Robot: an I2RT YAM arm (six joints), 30 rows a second.
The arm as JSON. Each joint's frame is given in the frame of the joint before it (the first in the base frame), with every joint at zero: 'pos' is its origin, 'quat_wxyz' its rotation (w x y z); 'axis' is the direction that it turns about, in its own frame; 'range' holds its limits. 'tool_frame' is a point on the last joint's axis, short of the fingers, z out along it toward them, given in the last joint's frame.
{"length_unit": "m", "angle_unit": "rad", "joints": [
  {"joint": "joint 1", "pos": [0.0, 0.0, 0.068], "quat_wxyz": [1.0, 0.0, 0.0, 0.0], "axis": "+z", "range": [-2.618, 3.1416]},
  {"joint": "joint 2", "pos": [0.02, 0.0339, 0.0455], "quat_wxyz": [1.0, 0.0, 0.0, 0.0], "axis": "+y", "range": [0.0, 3.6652]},
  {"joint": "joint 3", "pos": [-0.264, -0.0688, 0.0], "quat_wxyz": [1.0, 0.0, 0.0, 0.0], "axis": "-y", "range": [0.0, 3.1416]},
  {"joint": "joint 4", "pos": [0.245, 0.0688, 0.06], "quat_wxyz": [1.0, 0.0, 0.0, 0.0], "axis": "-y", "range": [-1.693, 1.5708]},
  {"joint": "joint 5", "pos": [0.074, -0.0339, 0.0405], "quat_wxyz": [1.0, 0.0, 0.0, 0.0], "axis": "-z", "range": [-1.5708, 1.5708]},
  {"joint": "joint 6", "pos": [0.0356, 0.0, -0.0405], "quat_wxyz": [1.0, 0.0, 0.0, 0.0], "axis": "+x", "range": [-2.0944, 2.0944]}
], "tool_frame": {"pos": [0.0, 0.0, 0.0], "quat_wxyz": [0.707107, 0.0, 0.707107, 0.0]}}
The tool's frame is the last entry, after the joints.
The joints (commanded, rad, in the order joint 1, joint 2, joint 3, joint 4, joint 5, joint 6), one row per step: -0.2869 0.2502 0.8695 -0.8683 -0.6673 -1.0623; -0.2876 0.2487 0.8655 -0.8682 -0.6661 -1.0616; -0.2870 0.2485 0.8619 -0.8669 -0.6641 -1.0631; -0.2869 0.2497 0.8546 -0.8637 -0.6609 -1.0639; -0.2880 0.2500 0.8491 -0.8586 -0.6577 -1.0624; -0.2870 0.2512 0.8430 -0.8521 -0.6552 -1.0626; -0.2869 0.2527 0.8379 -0.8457 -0.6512 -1.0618; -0.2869 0.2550 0.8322 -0.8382 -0.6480 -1.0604; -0.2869 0.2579 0.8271 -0.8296 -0.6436 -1.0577; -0.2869 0.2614 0.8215 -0.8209 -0.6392 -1.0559; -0.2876 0.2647 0.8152 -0.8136 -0.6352 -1.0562; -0.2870 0.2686 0.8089 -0.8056 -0.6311 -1.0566; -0.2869 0.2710 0.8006 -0.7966 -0.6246 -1.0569
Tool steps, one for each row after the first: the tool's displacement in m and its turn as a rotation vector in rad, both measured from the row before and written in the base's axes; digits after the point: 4 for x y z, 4 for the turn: 0.0003 -0.0002 -0.0010 0.0010 0.0026 -0.0020; 0.0006 -0.0002 -0.0008 -0.0012 0.0016 -0.0010; 0.0015 -0.0005 -0.0017 0.0000 0.0050 -0.0028; 0.0011 -0.0005 -0.0010 0.0008 0.0015 -0.0045; 0.0014 -0.0004 -0.0010 -0.0006 0.0009 -0.0014; 0.0013 -0.0005 -0.0008 -0.0002 0.0008 -0.0039; 0.0016 -0.0006 -0.0009 0.0006 0.0012 -0.0034; 0.0017 -0.0006 -0.0006 0.0012 0.0007 -0.0048; 0.0019 -0.0007 -0.0008 0.0007 0.0013 -0.0046; 0.0019 -0.0007 -0.0011 -0.0006 0.0024 -0.0045; 0.0020 -0.0007 -0.0011 -0.0008 0.0023 -0.0033; 0.0020 -0.0008 -0.0015 -0.0014 0.0020 -0.0061
